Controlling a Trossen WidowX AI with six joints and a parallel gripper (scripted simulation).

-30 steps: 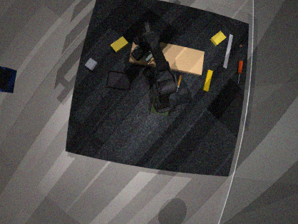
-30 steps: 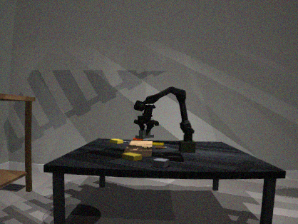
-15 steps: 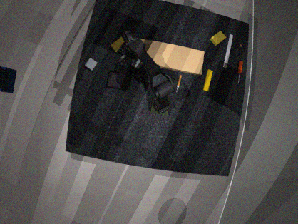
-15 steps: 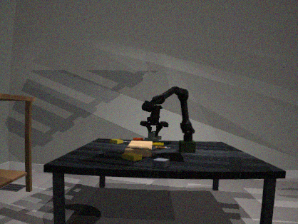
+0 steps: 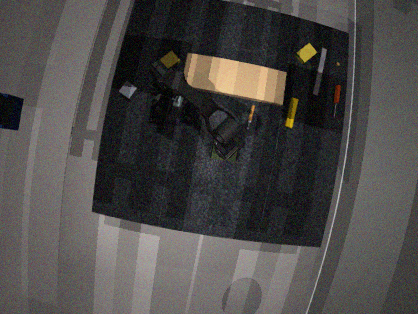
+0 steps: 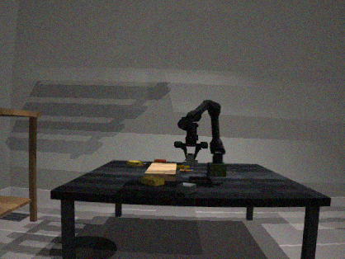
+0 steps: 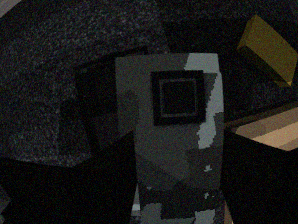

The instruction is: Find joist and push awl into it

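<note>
Now: the dark tray 6 cm behind my gripper tip, 1 cm to the left of it and 11 cm below it. Also, from my gripper tip: grey block: 1 cm behind, 24 cm to the left, 11 cm below; dark grey stud finder: 1 cm to the left, 2 cm above; awl: 4 cm ahead, 40 cm to the right, 12 cm below.
</note>
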